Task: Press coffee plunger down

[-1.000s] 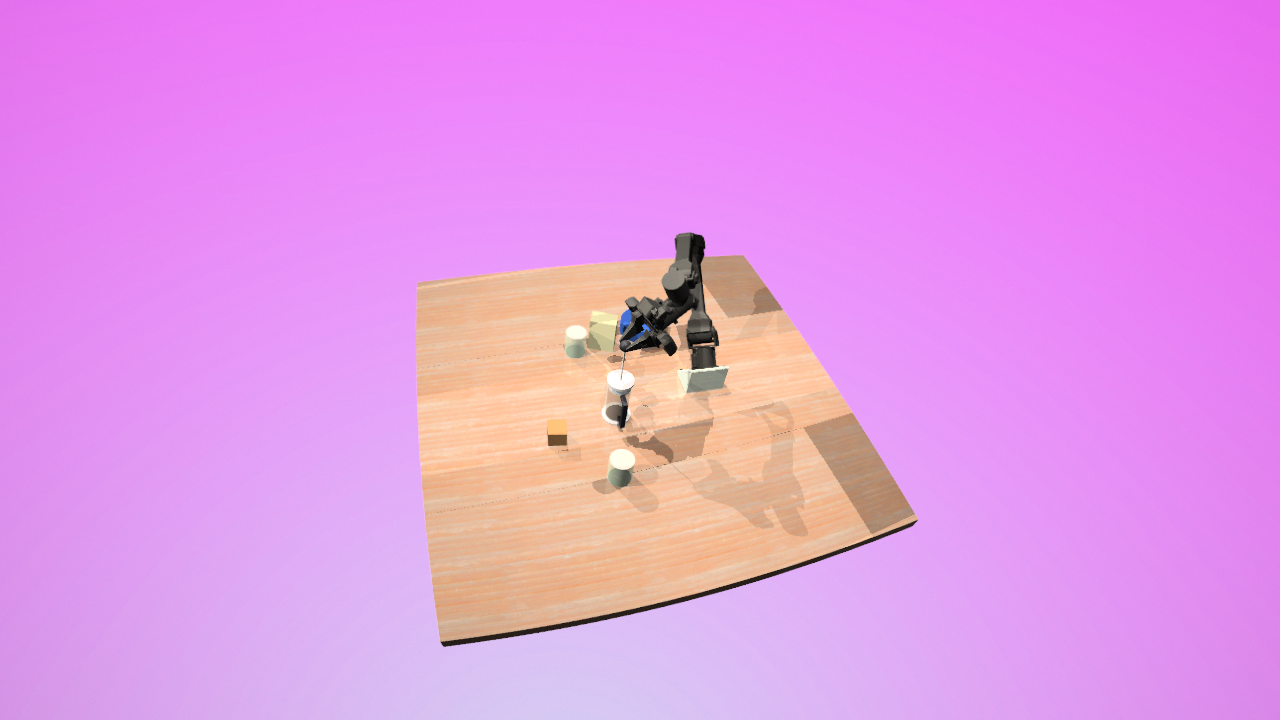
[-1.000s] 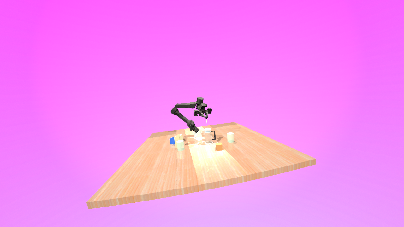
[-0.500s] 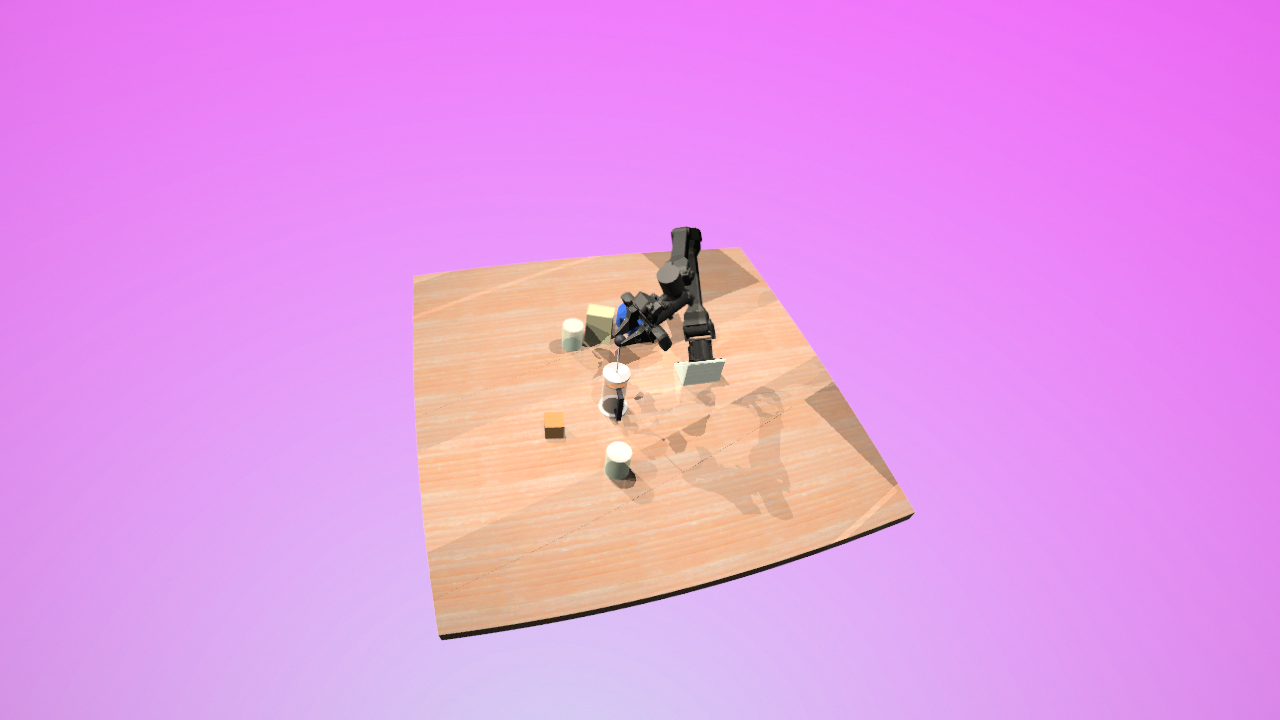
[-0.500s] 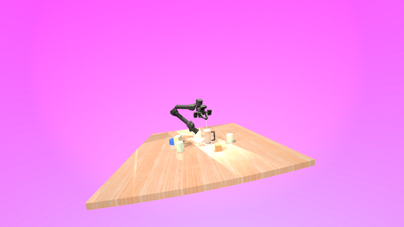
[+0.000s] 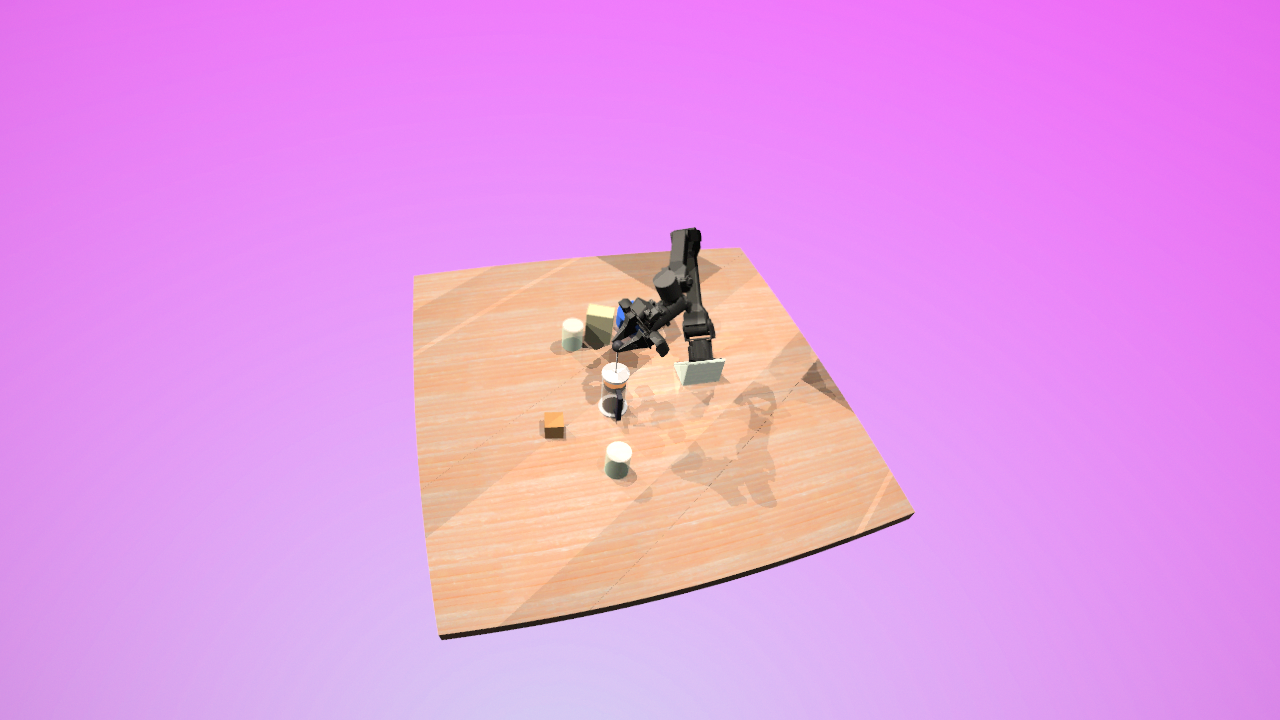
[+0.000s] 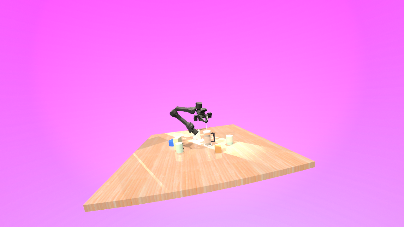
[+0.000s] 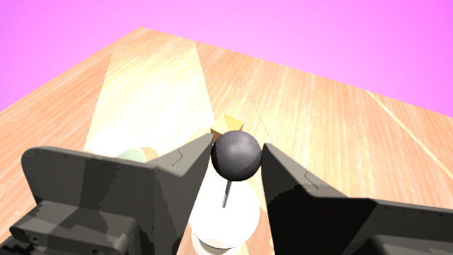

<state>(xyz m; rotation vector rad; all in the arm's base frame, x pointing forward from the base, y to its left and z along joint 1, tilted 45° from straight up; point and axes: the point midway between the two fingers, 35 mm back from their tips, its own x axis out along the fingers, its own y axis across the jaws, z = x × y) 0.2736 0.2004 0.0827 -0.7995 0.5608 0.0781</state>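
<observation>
Right now my gripper tip is 1 cm past the coffee press, 1 cm to the right of it and 12 cm above it. From my gripper tip the other things lie so: orange cube 16 cm ahead, 5 cm to the left, 22 cm below; then cream box 4 cm behind, 29 cm to the right, 19 cm below.
</observation>
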